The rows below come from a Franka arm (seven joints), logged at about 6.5 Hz.
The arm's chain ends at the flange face. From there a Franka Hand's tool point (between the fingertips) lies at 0.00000 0.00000 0.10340 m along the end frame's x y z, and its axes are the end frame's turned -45 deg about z.
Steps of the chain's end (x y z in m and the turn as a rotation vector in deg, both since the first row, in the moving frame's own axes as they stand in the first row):
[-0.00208, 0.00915, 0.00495, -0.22, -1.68, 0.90]
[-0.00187, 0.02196, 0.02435, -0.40, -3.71, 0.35]
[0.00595, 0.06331, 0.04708, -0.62, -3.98, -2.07]
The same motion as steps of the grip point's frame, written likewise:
[-0.01035, 0.00312, 0.00490, 1.03, -1.34, 0.90]
[-0.02208, 0.00997, 0.02413, 2.34, -2.91, 0.35]
[-0.04650, 0.04480, 0.04682, 2.38, -3.25, -2.07]

